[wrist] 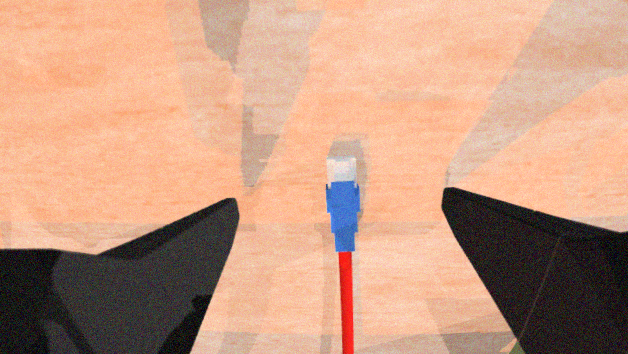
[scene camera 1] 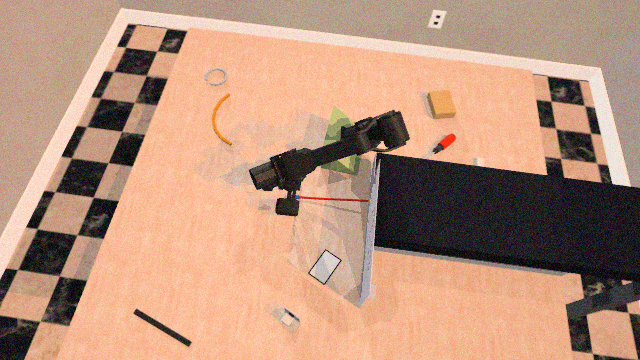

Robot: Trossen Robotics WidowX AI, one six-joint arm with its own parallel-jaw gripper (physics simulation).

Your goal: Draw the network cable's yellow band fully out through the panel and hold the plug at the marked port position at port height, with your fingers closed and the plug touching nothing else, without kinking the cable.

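Frame: origin at the arm's base, x right, y back, z down, level; metres.
Seen in the pictures: gripper, fingertip midpoint: (wrist: pixel 339 202) (scene camera 1: pixel 292 197).
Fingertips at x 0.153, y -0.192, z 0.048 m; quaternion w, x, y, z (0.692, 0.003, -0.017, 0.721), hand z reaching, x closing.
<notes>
Offsets run from my fingertips to a thing's top centre. "*": to the spot under its first point.
The red network cable @(* dy -0.004, dx -0.125, dz -0.017 m) (scene camera 1: pixel 334 199) (wrist: pixel 346 300) runs nearly straight out from the upright panel @(* dy -0.221, dx -0.214, dz -0.151 m) (scene camera 1: pixel 369 260). A small yellow spot, the band @(* dy -0.009, dx -0.227, dz -0.034 m) (scene camera 1: pixel 369 201), shows where the cable meets the panel; how much is through cannot be told. The blue plug @(dy +0.001, dx +0.000, dz -0.009 m) (scene camera 1: pixel 297 197) (wrist: pixel 344 207) with its clear tip is at the cable's free end, with a shadow close beside it. My gripper (scene camera 1: pixel 292 194) (wrist: pixel 339 202) is open, one finger on each side of the plug, with wide gaps. Plug and fingers are apart in the wrist view. I cannot identify the marked port position for certain.
A green wedge-shaped block (scene camera 1: pixel 334 122) stands under the arm. A long black-topped body (scene camera 1: pixel 500 215) extends behind the panel. A white dark-edged rectangle @(* dy -0.203, dx -0.113, dz +0.007 m) (scene camera 1: pixel 325 267) and a small grey-white piece @(* dy -0.354, dx -0.028, dz -0.044 m) (scene camera 1: pixel 288 318) lie in front. A red-handled tool @(dy +0.211, dx -0.450, dz -0.020 m) (scene camera 1: pixel 446 142) and a tan block @(dy +0.392, dx -0.472, dz -0.023 m) (scene camera 1: pixel 441 104) lie at the back right.
</notes>
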